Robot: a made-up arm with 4 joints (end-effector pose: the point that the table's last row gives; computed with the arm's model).
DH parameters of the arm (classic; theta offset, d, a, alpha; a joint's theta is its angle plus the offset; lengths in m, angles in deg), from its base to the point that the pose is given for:
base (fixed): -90 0.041 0 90
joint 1: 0 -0.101 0.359 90
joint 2: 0 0 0.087 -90
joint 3: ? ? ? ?
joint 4: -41.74 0 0.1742 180
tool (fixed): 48.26 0.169 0 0
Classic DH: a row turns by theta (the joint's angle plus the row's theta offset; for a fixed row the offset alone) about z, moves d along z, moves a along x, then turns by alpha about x.
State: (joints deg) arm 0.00 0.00 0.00 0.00
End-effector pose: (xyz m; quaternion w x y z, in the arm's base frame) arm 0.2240 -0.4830 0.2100 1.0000 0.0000 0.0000 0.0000
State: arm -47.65 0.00 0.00 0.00
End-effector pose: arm 0.2240 -0.4503 -0.2021 0.9148 0.4039 0.0000 0.0000
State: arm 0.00 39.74 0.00 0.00
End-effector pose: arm 0.1163 -0.5330 0.2100 0.9405 0.0000 0.0000 -0.3399
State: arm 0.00 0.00 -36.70 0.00
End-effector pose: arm 0.2240 -0.5767 0.1544 0.9492 0.3148 0.0000 0.0000
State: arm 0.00 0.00 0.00 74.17
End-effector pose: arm 0.0146 -0.5000 0.2100 0.7977 0.0000 0.0000 -0.6030
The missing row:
joint 3: 0 -0.007 -0.093 90
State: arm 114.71 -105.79 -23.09 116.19
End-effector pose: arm 0.2513 0.3599 0.4078 0.4660 -0.8603 0.0260 -0.2052
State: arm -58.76 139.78 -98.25 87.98
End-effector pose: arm 0.0301 -0.0033 -0.0636 0.5645 -0.4627 -0.0058 0.6835
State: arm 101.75 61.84 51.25 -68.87
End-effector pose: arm 0.3059 0.0758 0.4769 0.4280 -0.8120 0.2909 -0.2701
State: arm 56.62 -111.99 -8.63 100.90
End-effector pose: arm 0.2552 -0.1079 0.5094 0.8637 -0.4894 0.1092 0.0506
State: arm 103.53 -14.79 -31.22 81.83
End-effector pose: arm 0.0527 0.2578 0.5837 0.6375 -0.5199 -0.2934 -0.4870
